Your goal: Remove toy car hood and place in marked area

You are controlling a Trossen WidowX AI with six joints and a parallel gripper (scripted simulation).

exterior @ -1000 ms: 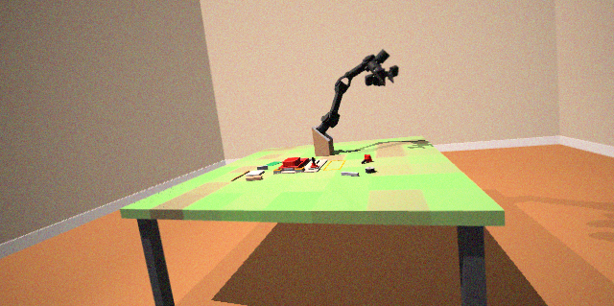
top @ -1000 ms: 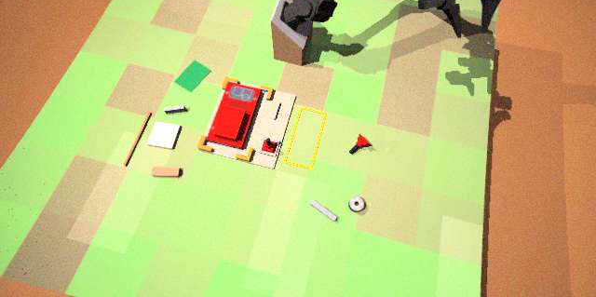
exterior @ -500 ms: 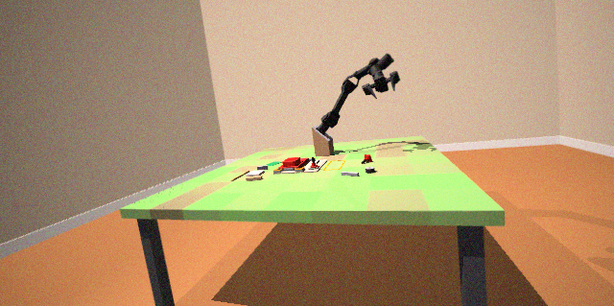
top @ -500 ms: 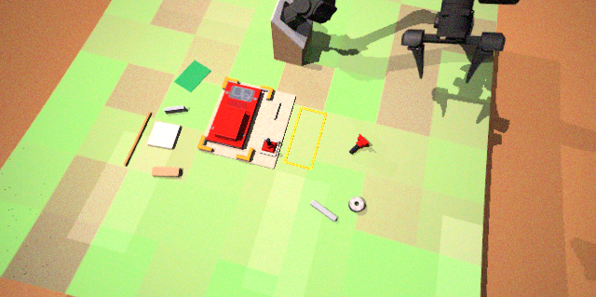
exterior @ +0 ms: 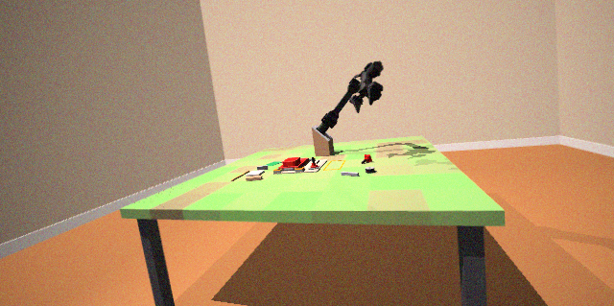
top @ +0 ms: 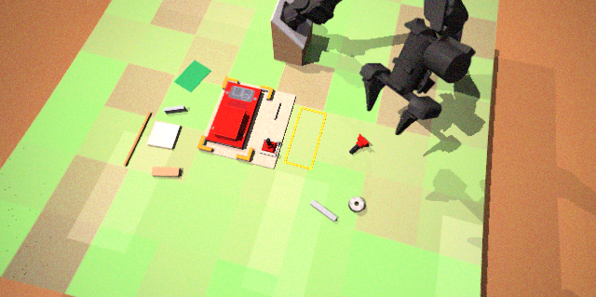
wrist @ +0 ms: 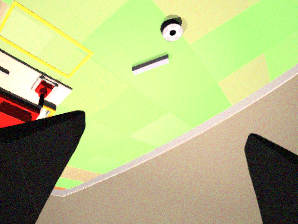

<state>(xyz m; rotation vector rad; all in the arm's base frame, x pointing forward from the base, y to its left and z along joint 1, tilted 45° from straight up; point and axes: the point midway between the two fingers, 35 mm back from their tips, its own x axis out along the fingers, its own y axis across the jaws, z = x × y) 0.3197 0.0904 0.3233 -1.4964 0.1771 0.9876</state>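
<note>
My gripper tip is now 400 mm to the left of the hood, 230 mm above it and 20 mm past it. Also, from my gripper tip: white tile (590 mm to the right, 260 mm below, 40 mm ahead); then wooden block (540 mm to the right, 260 mm below, 150 mm ahead); then green card (570 mm to the right, 270 mm below, 180 mm behind).
</note>
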